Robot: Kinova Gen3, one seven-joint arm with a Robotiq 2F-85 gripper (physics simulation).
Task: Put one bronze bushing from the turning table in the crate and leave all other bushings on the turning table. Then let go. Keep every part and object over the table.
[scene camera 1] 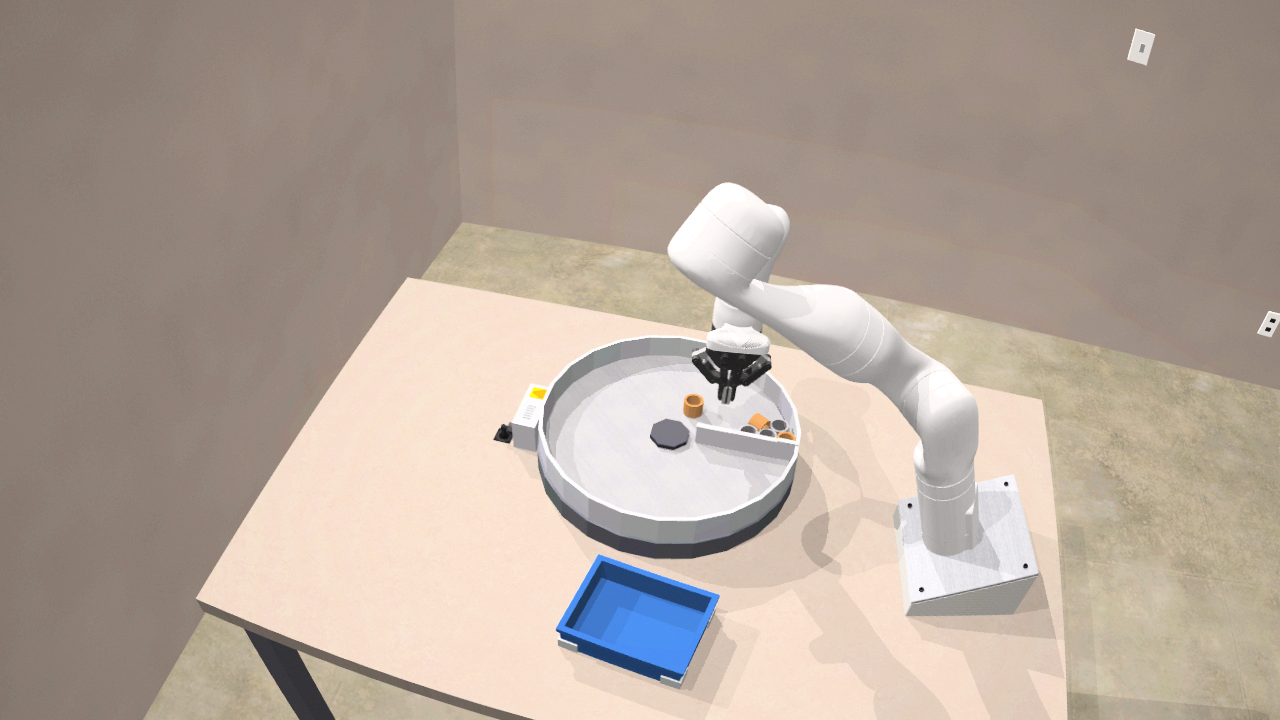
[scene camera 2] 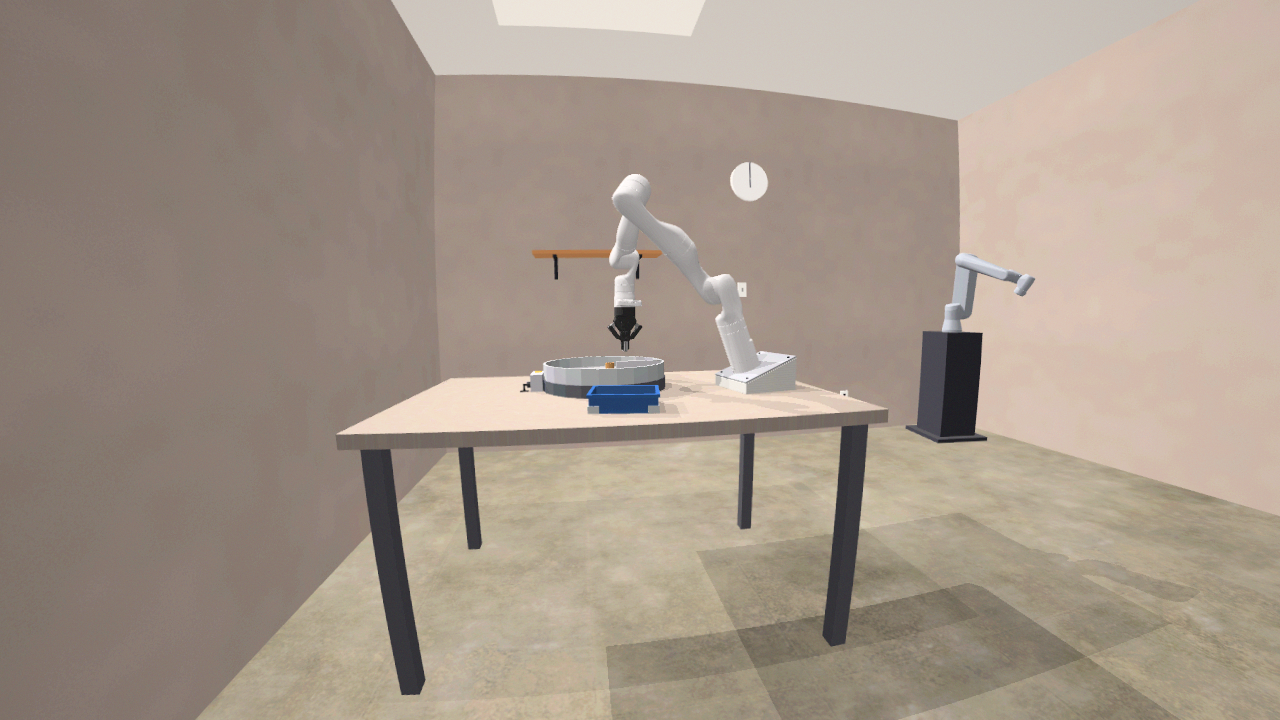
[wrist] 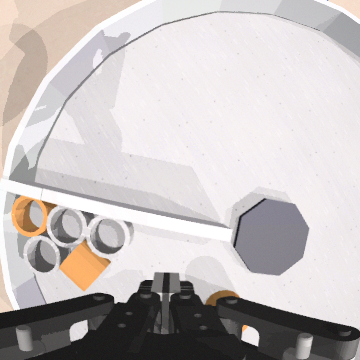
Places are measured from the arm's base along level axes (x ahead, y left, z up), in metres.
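Pixels of known places: gripper, fingertip midpoint: (scene camera 1: pixel 725 400) (scene camera 2: pixel 625 351) (wrist: pixel 166 288); arm's base, link origin: (scene camera 1: pixel 949 532) (scene camera 2: pixel 745 367).
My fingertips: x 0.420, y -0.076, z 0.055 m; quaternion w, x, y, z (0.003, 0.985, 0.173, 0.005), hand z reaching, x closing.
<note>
Ahead of a thing's pixels: the offset from my fingertips to its top centre. "spot": to the spot under its first point.
The round grey turning table (scene camera 1: pixel 666 531) (scene camera 2: pixel 572 376) (wrist: pixel 165 75) holds the bushings. One bronze bushing {dz -0.043, dx +0.058, dy -0.024 m} (scene camera 1: pixel 693 405) (scene camera 2: pixel 609 365) (wrist: pixel 222 298) stands upright apart from the others, partly hidden by my gripper in the wrist view. A second bronze bushing {dz -0.038, dx -0.057, dy -0.025 m} (scene camera 1: pixel 759 420) (wrist: pixel 85 266) lies on its side, and a third bronze bushing {spot: dz -0.054, dx -0.106, dy -0.018 m} (scene camera 1: pixel 785 437) (wrist: pixel 29 216) stands by the rim. Three grey bushings (wrist: pixel 67 226) (wrist: pixel 108 235) (wrist: pixel 42 254) stand beside them. My gripper (scene camera 1: pixel 726 399) (scene camera 2: pixel 625 348) (wrist: pixel 166 288) is shut and empty, above the turning table. The blue crate {dz -0.073, dx -0.021, dy +0.385 m} (scene camera 1: pixel 622 660) (scene camera 2: pixel 623 403) is empty.
A straight white divider {spot: dz -0.042, dx -0.050, dy +0.029 m} (scene camera 1: pixel 745 440) (wrist: pixel 135 214) runs from the rim towards the dark hub {dz -0.062, dx +0.072, dy +0.046 m} (scene camera 1: pixel 669 433) (wrist: pixel 272 237). The clustered bushings are beside it. A white box {spot: dz -0.064, dx +0.291, dy +0.120 m} (scene camera 1: pixel 528 420) with a yellow patch stands at the turning table's left. The crate stands in front of the turning table.
</note>
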